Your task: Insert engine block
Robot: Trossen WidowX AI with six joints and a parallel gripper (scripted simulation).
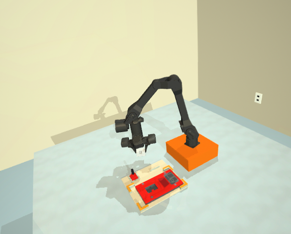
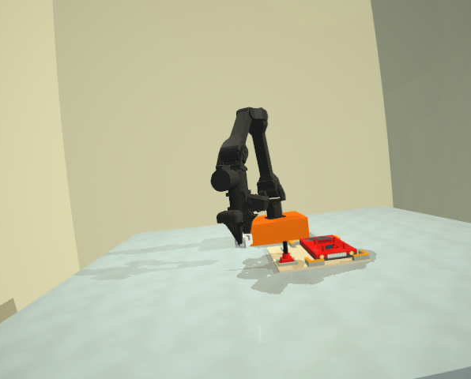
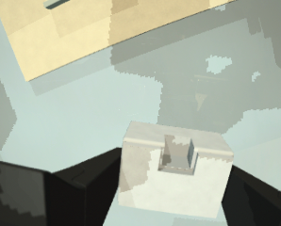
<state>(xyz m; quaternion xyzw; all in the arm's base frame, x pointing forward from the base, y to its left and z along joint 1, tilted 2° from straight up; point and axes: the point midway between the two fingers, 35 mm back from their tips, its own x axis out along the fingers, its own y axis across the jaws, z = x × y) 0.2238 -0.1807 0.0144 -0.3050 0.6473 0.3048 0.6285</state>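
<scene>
Now: gripper tip 12 cm short of the black post, 8 cm to the right of it and 2 cm above it. Also, from my gripper tip: engine block 1 cm above.
</scene>
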